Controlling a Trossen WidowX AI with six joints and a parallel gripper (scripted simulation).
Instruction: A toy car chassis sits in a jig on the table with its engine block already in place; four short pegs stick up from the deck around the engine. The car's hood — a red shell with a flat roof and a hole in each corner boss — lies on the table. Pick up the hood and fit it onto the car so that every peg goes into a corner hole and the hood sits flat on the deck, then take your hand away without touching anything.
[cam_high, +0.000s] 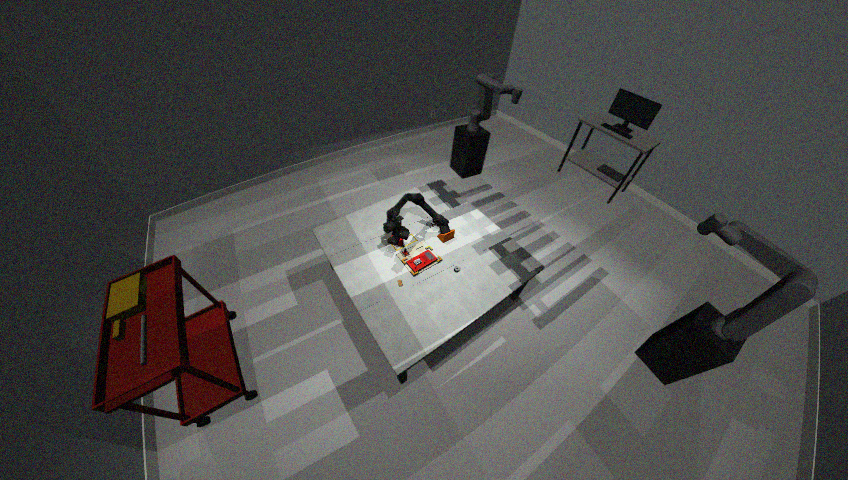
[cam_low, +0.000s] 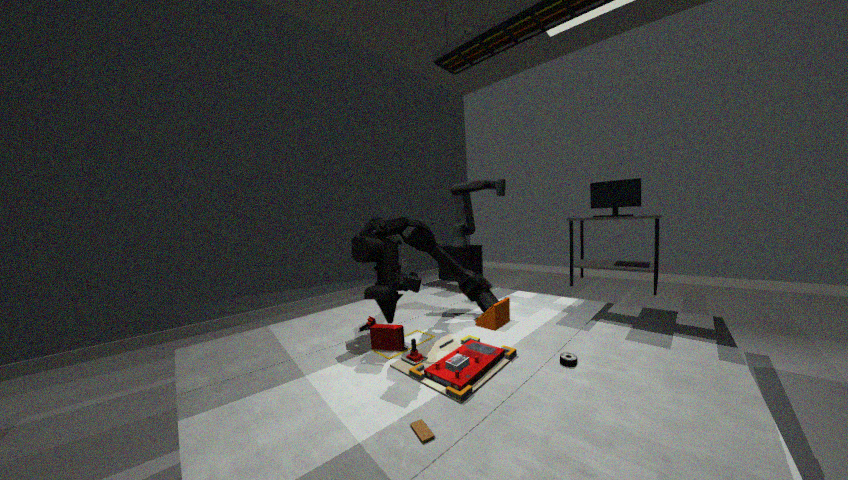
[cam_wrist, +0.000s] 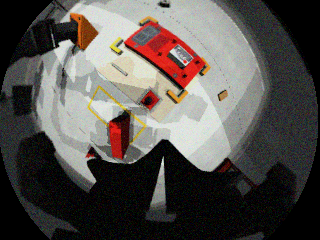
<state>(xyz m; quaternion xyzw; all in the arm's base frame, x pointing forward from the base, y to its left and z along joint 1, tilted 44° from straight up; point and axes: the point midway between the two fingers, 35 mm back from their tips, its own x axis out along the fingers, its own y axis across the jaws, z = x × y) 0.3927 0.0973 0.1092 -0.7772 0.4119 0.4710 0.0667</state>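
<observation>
Right now the red hood is 4 cm behind my gripper tip, 9 cm to the right of it and 8 cm below it. Round my gripper tip: small wooden block: 8 cm ahead, 23 cm to the left, 11 cm below; grey engine block: 9 cm behind, 15 cm to the left, 9 cm below.
</observation>
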